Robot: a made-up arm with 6 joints. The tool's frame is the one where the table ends. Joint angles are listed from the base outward.
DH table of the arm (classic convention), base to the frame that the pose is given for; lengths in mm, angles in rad. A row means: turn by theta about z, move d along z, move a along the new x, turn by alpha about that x. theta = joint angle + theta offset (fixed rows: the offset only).
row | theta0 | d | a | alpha
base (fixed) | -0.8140 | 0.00 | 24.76 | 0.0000
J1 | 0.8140 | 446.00 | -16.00 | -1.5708
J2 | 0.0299 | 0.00 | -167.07 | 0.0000
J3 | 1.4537 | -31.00 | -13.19 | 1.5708
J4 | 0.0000 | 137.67 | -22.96 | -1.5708
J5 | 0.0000 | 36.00 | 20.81 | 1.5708
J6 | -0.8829 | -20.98 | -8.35 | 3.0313
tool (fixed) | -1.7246 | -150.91 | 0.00 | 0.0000
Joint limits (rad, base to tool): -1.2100..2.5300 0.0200..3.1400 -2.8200..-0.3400 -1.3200..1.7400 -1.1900..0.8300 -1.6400..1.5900
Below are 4 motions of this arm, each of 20 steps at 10 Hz.
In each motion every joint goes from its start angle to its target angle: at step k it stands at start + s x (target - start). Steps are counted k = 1, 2, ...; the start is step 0. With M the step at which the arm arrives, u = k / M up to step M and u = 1 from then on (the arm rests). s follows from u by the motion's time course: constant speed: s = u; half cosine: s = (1 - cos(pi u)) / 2; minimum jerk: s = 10 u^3 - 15 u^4 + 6 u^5.
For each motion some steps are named. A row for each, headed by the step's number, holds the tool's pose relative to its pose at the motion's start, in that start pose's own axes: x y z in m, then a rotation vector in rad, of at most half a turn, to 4 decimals.
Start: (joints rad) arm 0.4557 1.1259 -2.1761 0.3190 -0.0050 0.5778
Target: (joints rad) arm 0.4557 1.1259 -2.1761 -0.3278 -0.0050 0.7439
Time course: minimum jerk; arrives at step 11
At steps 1, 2, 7, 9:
1: 0.0001 0.0002 0.0000 0.0003 0.0000 0.0031
2: 0.0003 0.0014 -0.0001 0.0023 0.0002 0.0215
7: 0.0007 0.0237 -0.0003 0.0387 0.0036 0.3552
9: -0.0011 0.0303 -0.0002 0.0497 0.0047 0.4564

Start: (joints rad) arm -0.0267 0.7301 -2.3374 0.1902 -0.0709 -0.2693
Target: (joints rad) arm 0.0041 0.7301 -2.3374 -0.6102 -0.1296 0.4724
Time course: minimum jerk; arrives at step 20
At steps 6, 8, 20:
6: 0.0030 0.0016 -0.0002 -0.0123 0.0026 0.0056
8: 0.0059 0.0034 -0.0003 -0.0249 0.0028 0.0110
20: 0.0179 0.0150 -0.0001 -0.0821 -0.0259 0.0348

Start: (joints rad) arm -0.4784 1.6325 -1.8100 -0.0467 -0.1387 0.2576
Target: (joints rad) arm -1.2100 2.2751 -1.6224 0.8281 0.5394 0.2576
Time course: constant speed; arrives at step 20
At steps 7, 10, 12, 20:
7: -0.0132 0.1308 -0.0036 0.5417 0.0309 -0.3294
10: -0.0192 0.1812 0.0108 0.7432 0.0689 -0.5096
12: -0.0226 0.2114 0.0243 0.8629 0.1016 -0.6429
20: -0.0319 0.3017 0.0942 1.1801 0.2832 -1.2731

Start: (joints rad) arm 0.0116 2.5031 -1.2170 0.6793 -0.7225 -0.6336
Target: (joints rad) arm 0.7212 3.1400 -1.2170 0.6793 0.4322 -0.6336
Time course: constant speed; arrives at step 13
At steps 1, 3, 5, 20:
1: 0.0344 0.0004 0.0021 0.0151 -0.1388 0.0513
3: 0.0989 0.0086 0.0157 0.0615 -0.4073 0.1628
5: 0.1545 0.0260 0.0394 0.1312 -0.6618 0.2842
20: 0.2482 0.1432 0.1735 0.6833 -1.4790 0.8030

